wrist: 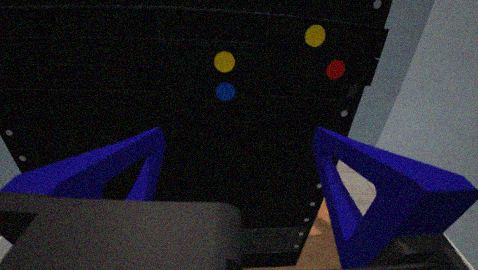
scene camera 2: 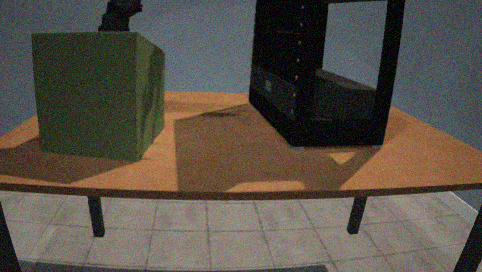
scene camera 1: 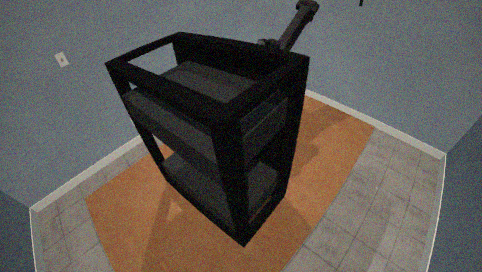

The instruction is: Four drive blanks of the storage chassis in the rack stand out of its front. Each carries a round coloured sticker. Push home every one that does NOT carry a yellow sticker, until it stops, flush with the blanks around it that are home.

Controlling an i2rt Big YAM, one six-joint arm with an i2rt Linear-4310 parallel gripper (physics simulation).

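Places are measured from the arm's base along level axes (x left, y back, z up), in centimetres.
Pixels of known places: gripper, between the fingertips: (wrist: 238, 135); arm's base, origin of its link: (scene camera 2: 112, 46).
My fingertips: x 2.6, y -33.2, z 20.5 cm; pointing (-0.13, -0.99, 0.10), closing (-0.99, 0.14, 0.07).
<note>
For each thing: its top centre in the pictures, then the offset to it from my fingertips. Level surfaces: height alone.
- blue sticker, centre of its top: (wrist: 225, 82) dx +0.1, dy -8.6, dz +0.8 cm
- red sticker, centre of its top: (wrist: 338, 59) dx -10.5, dy -7.8, dz +3.7 cm
- table, height of its surface: dz -44.7 cm
The black rack (scene camera 1: 231, 165) (scene camera 2: 392, 75) stands on the table; its dark front fills much of the wrist view. There, four round stickers show on the chassis front: a yellow sticker (wrist: 224, 61) with a blue sticker (wrist: 225, 92) just below it, and to the right a yellow sticker (wrist: 315, 36) above a red sticker (wrist: 336, 69). The blanks' edges are too dark to tell how far each stands out. My gripper (wrist: 238, 135) is open and empty in front of the rack; the stickers show above and between its blue fingertips, the red one to the upper right. Scene camera 1 hides the fingers behind the rack.
A green block (scene camera 2: 87, 95) stands on the table (scene camera 2: 210, 172) to the left of the rack, with a dark part of the arm (scene camera 2: 117, 15) above it. In scene camera 1, an arm link (scene camera 1: 299, 25) rises behind the rack's top edge. A wall lies behind.
</note>
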